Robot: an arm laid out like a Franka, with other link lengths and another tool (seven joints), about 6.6 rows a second.
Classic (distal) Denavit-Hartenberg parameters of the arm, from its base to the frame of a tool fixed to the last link. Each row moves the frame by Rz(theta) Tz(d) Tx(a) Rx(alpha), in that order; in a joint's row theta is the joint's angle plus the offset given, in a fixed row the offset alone. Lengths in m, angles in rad.
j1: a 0; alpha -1.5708; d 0.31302; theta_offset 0
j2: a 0; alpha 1.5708; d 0; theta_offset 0
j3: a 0.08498; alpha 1.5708; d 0.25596; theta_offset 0
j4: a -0.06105; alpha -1.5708; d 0; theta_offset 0
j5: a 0; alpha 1.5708; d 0.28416; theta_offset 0
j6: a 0.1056; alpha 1.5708; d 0; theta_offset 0
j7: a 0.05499; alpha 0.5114; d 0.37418; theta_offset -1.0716
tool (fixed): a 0; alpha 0; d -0.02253; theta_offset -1.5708
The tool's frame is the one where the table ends.
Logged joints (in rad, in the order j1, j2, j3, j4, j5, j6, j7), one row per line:
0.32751, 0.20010, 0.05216, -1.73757, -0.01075, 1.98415, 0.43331
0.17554, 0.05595, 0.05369, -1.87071, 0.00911, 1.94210, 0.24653
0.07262, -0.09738, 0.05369, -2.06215, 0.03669, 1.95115, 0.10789
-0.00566, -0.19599, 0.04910, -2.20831, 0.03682, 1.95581, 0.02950
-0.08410, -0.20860, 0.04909, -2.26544, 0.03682, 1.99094, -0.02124
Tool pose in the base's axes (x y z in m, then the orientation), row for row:
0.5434, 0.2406, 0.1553, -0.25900, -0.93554, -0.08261, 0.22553
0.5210, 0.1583, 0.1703, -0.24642, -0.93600, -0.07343, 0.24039
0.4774, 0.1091, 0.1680, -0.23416, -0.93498, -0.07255, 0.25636
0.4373, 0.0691, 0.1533, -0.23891, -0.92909, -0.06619, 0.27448
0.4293, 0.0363, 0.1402, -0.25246, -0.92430, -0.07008, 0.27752
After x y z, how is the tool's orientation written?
As a quaternion, x y z w.
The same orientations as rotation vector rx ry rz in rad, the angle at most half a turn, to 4 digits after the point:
-0.7142, -2.5799, -0.2278
-0.6743, -2.5612, -0.2009
-0.6355, -2.5373, -0.1969
-0.6424, -2.4981, -0.1780
-0.6778, -2.4814, -0.1881

